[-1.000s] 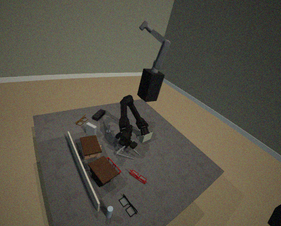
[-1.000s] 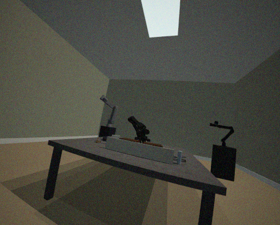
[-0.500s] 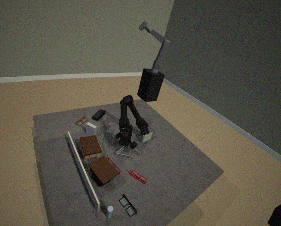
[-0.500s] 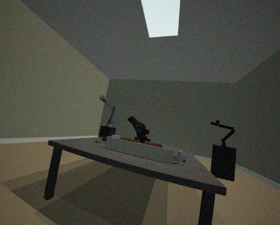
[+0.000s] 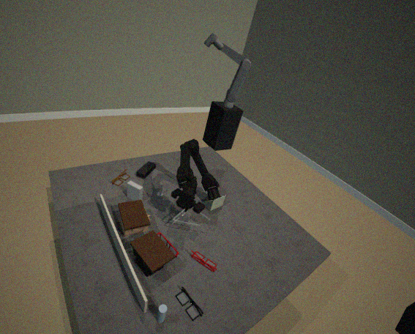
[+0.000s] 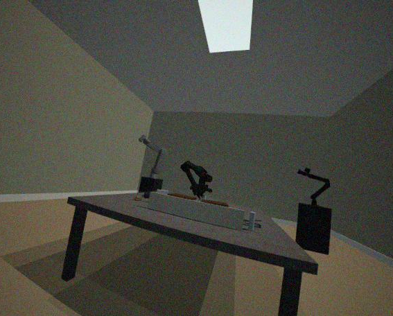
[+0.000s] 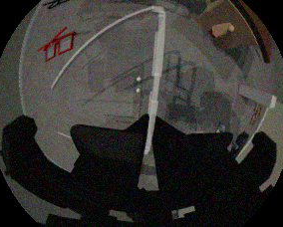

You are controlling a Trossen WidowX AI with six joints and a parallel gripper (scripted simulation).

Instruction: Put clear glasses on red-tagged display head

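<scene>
Right now the stand is 5 cm ahead of my gripper tip, 24 cm to the right of it and 5 cm below it. Round my gripper tip: pale rail (38 cm ahead, 8 cm to the left, 2 cm below); then white block (21 cm ahead, 25 cm to the right, 2 cm below); then brown-topped head (25 cm ahead, 4 cm to the right, 2 cm below).
</scene>
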